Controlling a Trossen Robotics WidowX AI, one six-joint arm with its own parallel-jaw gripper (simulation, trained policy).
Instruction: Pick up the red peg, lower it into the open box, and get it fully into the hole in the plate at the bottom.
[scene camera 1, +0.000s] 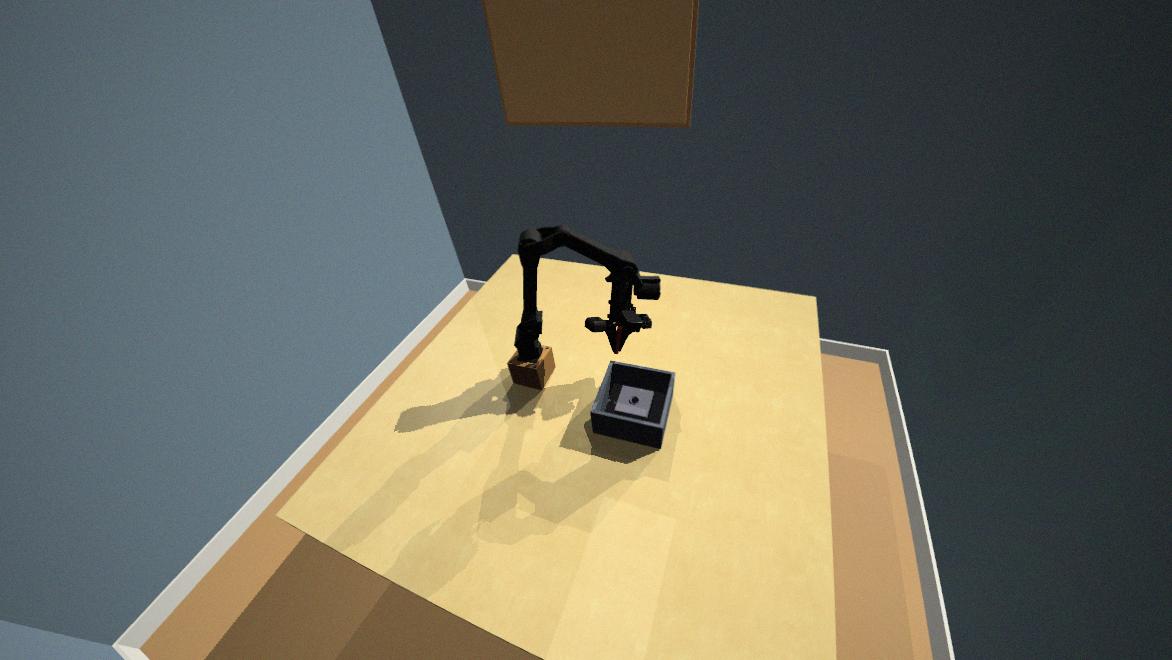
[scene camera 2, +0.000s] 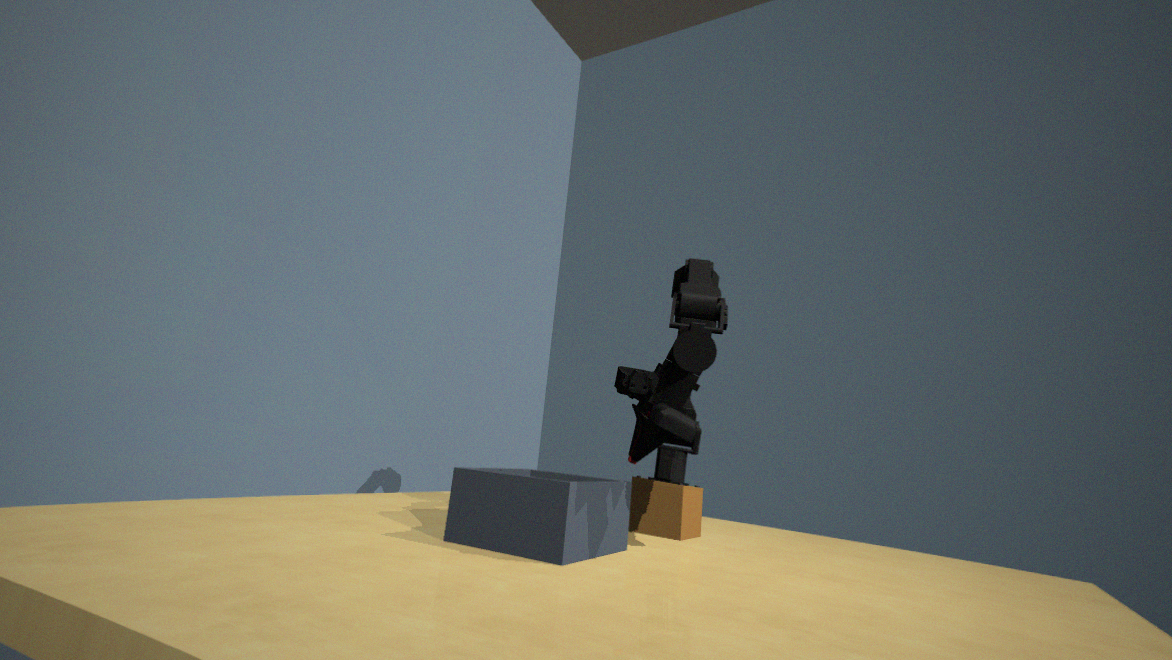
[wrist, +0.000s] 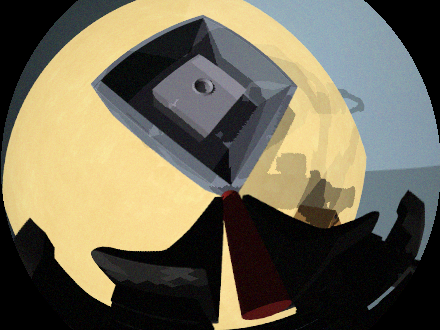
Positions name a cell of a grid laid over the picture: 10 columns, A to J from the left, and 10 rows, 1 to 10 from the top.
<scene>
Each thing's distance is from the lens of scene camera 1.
my gripper (scene camera 1: F6): 111 cm
grey box (scene camera 1: F7): 104 cm
light grey plate (scene camera 1: F7): 108 cm
</scene>
